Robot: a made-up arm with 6 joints. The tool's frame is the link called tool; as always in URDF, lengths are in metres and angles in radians.
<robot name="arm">
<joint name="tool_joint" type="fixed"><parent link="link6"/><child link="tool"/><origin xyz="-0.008 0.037 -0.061" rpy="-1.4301 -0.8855 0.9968"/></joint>
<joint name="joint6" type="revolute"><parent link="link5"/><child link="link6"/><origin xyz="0.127 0.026 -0.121"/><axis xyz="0 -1 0"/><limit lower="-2.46" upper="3.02"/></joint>
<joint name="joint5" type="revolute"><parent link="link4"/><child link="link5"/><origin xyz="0.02 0.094 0.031"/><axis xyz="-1 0 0"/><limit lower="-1.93" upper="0.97"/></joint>
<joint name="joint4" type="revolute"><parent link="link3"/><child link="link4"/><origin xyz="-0.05 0.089 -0.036"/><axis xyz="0 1 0"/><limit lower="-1.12" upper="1.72"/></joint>
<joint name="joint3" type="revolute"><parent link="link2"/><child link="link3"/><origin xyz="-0.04 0.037 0.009"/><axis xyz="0 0 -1"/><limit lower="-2.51" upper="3.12"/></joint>
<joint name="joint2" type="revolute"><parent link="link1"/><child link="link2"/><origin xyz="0.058 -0.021 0.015"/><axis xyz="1 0 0"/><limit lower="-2.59" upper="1.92"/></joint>
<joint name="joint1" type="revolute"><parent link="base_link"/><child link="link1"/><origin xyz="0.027 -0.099 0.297"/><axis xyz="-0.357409 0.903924 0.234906"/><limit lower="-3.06" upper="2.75"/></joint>
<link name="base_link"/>
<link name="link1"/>
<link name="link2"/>
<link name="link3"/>
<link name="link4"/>
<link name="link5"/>
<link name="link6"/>
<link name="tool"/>
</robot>
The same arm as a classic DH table. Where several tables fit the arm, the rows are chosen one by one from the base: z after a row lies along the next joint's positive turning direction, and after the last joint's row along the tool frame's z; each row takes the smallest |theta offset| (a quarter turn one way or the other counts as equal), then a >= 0, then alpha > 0; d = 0 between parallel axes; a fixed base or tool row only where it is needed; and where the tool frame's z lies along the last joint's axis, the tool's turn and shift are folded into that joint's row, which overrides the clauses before.
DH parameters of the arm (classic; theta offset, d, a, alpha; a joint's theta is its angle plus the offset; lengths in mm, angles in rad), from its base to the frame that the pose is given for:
base (fixed): 0.3765 321.6 -11.3 -1.3337
joint1: 1.4782 -122.7 -19.8 1.9363
joint2: 1.3165 11.7 37 1.5708
joint3: -1.5708 27 50 -1.5708
joint4: 1.5708 183 31 1.5708
joint5: 0 -147 -121 1.5708
joint6: -0.0994 -62 -61.5 -2.0336
tool (fixed): 0.636 2.1 0 0
Joint limits (rad, base to tool): -3.06..2.75 -2.59..1.92 -2.51..3.12 -1.12..1.72 -1.93..0.97 -2.46..3.02

